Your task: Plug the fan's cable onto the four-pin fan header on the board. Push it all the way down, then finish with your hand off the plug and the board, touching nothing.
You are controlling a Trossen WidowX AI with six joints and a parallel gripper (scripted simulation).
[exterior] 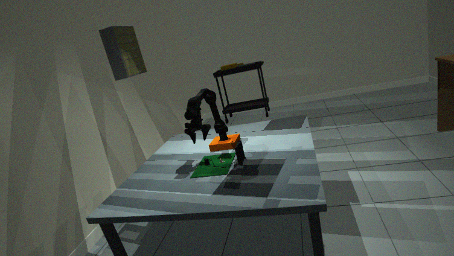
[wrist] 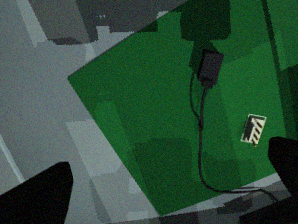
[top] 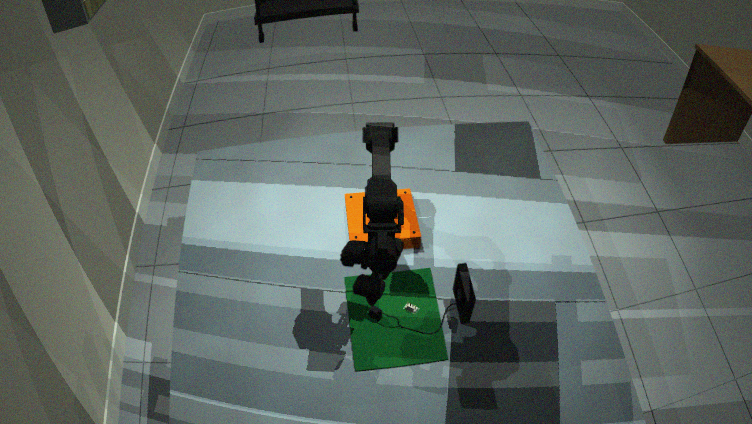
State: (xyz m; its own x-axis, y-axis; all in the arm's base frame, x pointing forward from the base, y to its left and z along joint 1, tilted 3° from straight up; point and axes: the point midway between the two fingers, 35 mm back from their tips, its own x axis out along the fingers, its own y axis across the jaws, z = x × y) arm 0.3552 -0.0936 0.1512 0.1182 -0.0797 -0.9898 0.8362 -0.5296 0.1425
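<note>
Now: gripper tip 4 cm past the black plug and 16 cm above it. The rest, counted from my gripper tip: black fan (1 cm behind, 23 cm to the left, 13 cm below); then green board (2 cm behind, 5 cm to the left, 20 cm below).
</note>
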